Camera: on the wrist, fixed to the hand. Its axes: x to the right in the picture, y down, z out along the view.
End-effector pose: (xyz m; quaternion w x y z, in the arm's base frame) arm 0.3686 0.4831 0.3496 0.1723 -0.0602 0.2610 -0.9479
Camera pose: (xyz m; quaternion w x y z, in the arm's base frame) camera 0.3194 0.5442 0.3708 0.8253 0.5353 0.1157 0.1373
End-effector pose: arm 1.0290 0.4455 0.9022 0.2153 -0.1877 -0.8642 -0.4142
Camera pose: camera 0.9754 0.3888 0.8795 0.6586 -0.7002 0.2371 0.1409
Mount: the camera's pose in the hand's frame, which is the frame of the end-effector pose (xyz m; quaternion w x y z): 0.0246 -0.0746 -0.0208 0.0100 -0.0036 0.3037 0.9527
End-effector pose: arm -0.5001 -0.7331 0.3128 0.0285 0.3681 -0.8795 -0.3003
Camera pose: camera -0.4653 -0.8009 0.2846 0.5548 -0.7431 -0.3497 0.1328
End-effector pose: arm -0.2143 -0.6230 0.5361 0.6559 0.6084 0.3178 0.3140
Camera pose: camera -0.2143 -0.5956 0.4596 0.3869 -0.2111 0.3784 -0.8140
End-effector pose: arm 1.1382 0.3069 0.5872 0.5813 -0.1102 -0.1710 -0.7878
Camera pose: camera 1.0602 0.2968 0.5667 0.8079 0.0732 0.2827 0.5119
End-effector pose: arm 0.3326 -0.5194 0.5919 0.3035 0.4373 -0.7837 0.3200
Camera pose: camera 0.3916 -0.5463 0.6408 0.0622 0.8406 0.3334 -0.4223
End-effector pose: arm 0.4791 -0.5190 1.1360 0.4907 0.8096 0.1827 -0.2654
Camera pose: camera 0.4623 -0.4659 1.0768 0.2052 0.2610 -0.6195 0.7114
